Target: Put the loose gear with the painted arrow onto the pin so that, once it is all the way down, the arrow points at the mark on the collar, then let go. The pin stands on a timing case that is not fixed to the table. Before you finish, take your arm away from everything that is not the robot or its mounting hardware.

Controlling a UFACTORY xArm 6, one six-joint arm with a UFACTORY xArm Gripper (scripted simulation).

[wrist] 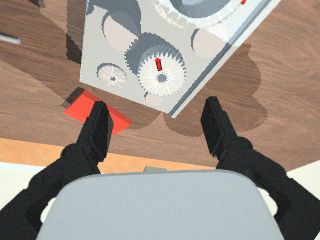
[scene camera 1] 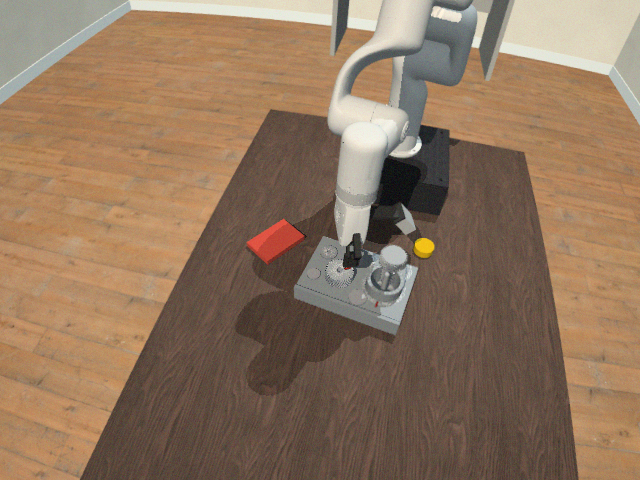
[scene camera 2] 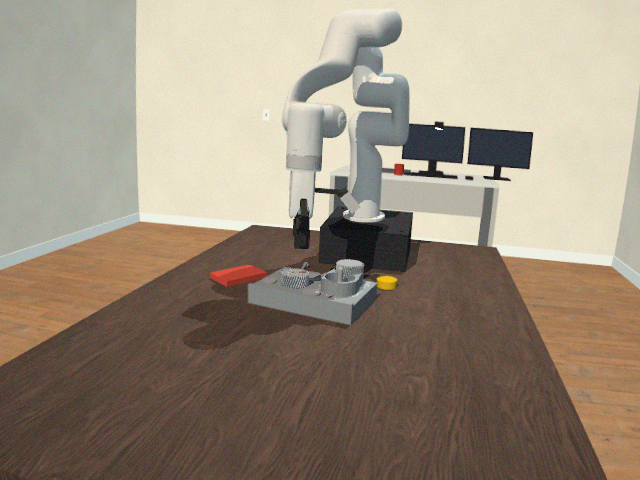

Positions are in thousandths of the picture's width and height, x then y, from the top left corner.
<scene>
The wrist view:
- gripper: 489, 460
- gear: 505, 298
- flat red block: 252, 452
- grey timing case: 558, 131
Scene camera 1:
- gripper: 543, 516
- flat red block: 421, 511
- grey timing case: 604, 626
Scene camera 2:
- gripper: 470, 505
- flat red block: 366, 576
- grey timing case: 538, 618
</scene>
